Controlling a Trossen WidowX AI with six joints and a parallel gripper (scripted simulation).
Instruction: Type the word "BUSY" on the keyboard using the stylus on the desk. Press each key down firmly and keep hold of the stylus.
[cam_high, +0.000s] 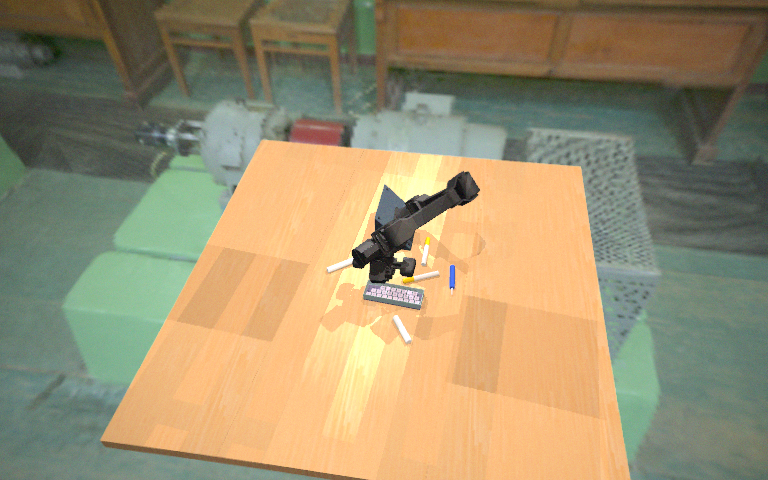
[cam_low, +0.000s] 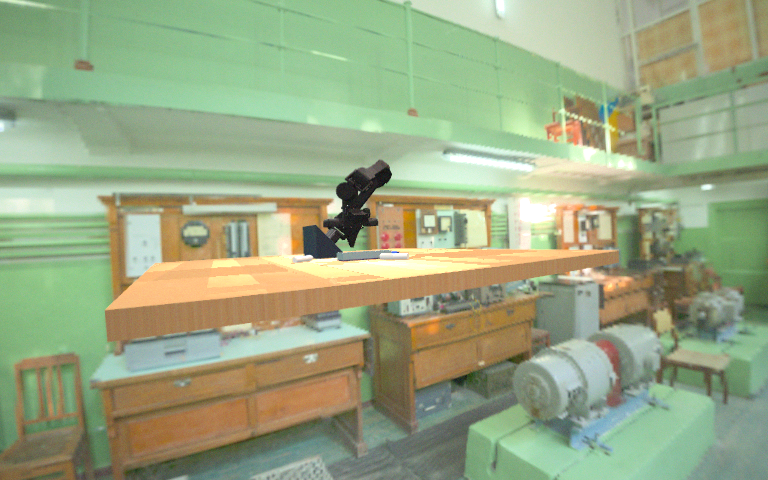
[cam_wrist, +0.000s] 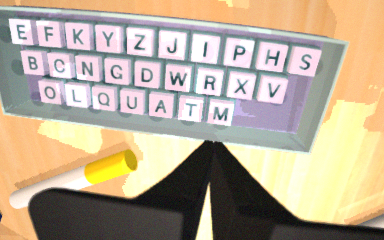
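The blue stylus is 21 cm to the left of my gripper tip, 4 cm behind it and 3 cm below it. Round my gripper tip: stylus tip (21 cm to the left, 3 cm below, 1 cm behind).
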